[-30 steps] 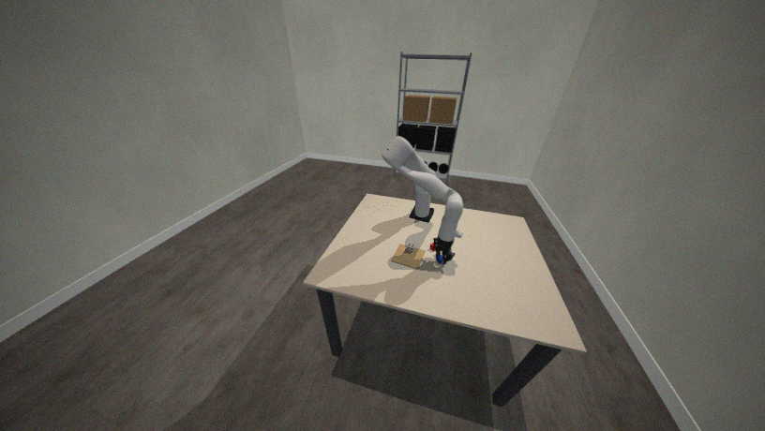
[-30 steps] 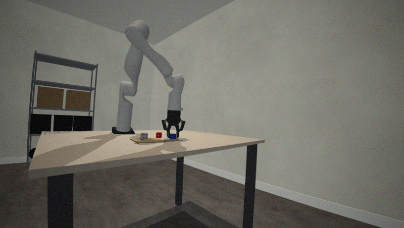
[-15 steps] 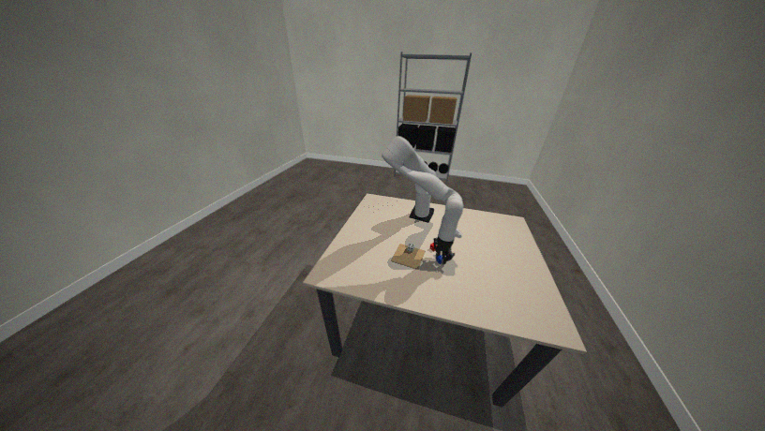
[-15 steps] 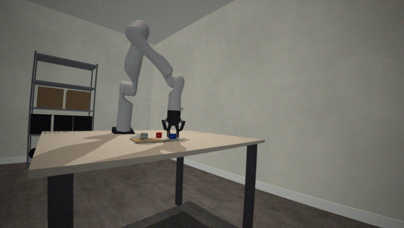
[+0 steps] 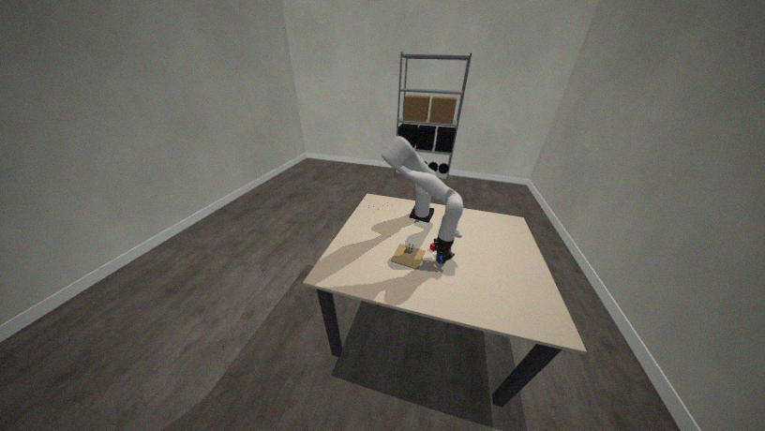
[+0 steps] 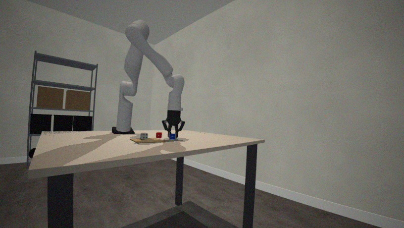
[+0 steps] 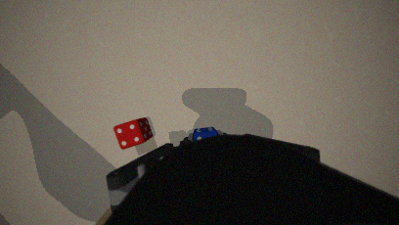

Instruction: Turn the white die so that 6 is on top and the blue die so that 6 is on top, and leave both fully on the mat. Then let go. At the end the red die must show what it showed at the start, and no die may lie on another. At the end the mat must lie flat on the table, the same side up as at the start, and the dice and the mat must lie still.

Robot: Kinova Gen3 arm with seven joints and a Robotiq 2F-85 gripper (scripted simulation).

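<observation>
Right now my hand is 8 cm past the red die, 4 cm to the left of it and 1 cm above it. Also, from my hand: tan mat 16 cm to the right, 2 cm below, 2 cm ahead; then white die 16 cm to the right, 3 cm behind; then blue die 1 cm below.
</observation>
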